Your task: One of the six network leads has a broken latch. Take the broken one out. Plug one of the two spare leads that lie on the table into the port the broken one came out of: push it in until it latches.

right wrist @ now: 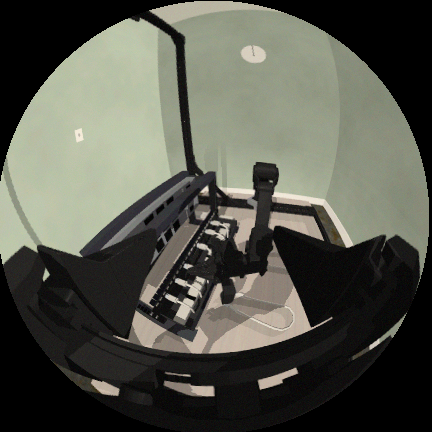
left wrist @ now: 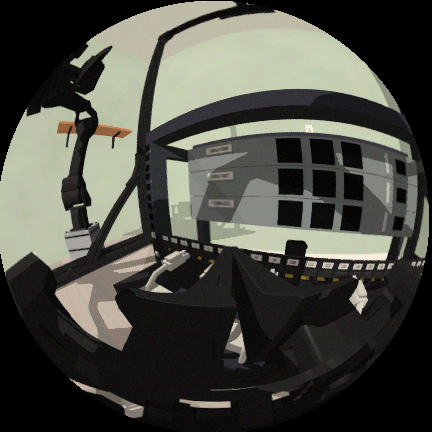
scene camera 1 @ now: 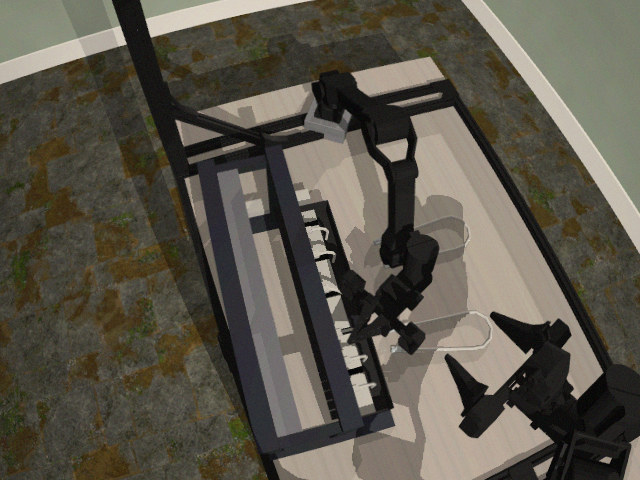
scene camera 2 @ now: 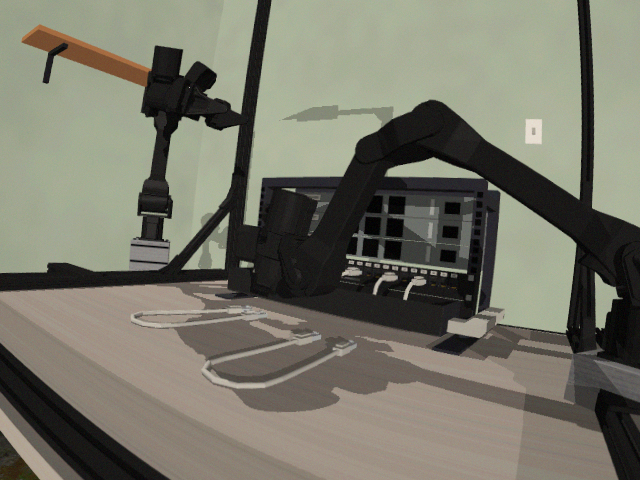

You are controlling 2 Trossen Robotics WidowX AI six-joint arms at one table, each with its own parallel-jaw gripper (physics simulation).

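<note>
A dark rack (scene camera 1: 308,281) (scene camera 2: 489,238) (left wrist: 282,100) holds a patch panel (left wrist: 322,265) low at its front. White leads sit plugged into it (scene camera 1: 317,233) (scene camera 1: 365,381) (scene camera 2: 385,281) (left wrist: 176,259). My left gripper (scene camera 1: 352,333) (left wrist: 229,251) is shut on nothing, its tips at the panel between plugged leads. In scene camera 2 its own wrist hides the fingers. Two spare leads lie looped on the table: one (scene camera 1: 489,333) (scene camera 2: 304,338) (right wrist: 290,318) beside the left wrist, the other (scene camera 1: 467,234) (scene camera 2: 247,311) farther back. My right gripper (scene camera 1: 470,338) (scene camera 2: 223,114) (right wrist: 215,233) is open, empty and held high, away from the rack.
The left arm (scene camera 1: 401,190) (scene camera 2: 442,138) reaches over the table to the panel and casts a wide shadow on the spare leads. Black frame rails (scene camera 1: 499,162) run round the table edge. A black upright post (scene camera 2: 249,119) stands by the rack's end.
</note>
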